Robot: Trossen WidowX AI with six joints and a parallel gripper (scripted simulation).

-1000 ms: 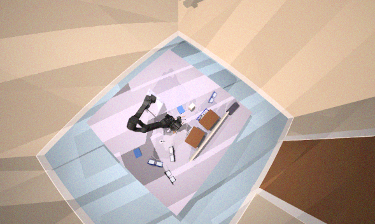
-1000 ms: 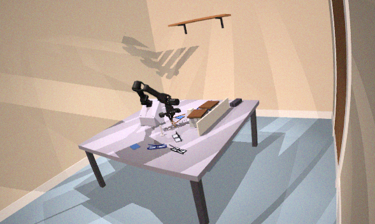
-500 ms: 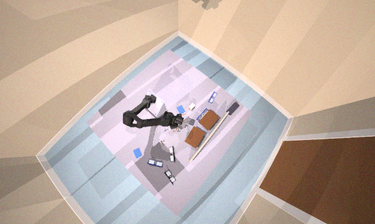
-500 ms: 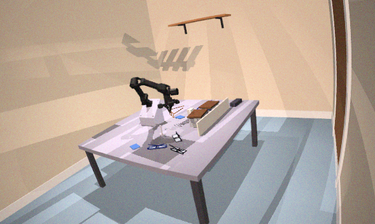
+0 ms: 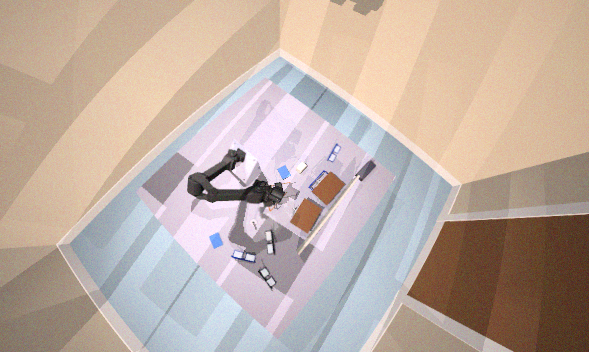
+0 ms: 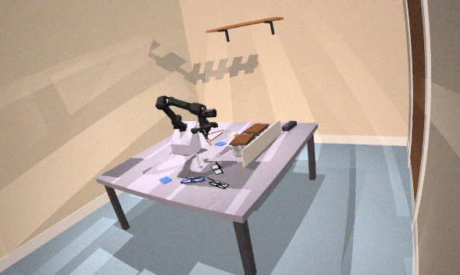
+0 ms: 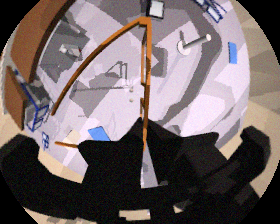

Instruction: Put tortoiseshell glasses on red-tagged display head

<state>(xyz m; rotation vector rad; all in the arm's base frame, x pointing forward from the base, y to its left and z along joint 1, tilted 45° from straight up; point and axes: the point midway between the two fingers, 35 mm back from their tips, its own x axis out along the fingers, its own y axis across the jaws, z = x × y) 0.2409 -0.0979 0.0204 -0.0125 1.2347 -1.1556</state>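
My gripper tip is now 20 mm short of the small stand, 180 mm to the left of it and 90 mm above it. Also, from my gripper tip: long beige board 370 mm ahead, 130 mm to the left, 60 mm below; display head 230 mm ahead, 30 mm to the left, 60 mm below; white cube 60 mm ahead, 280 mm to the left, 90 mm below.
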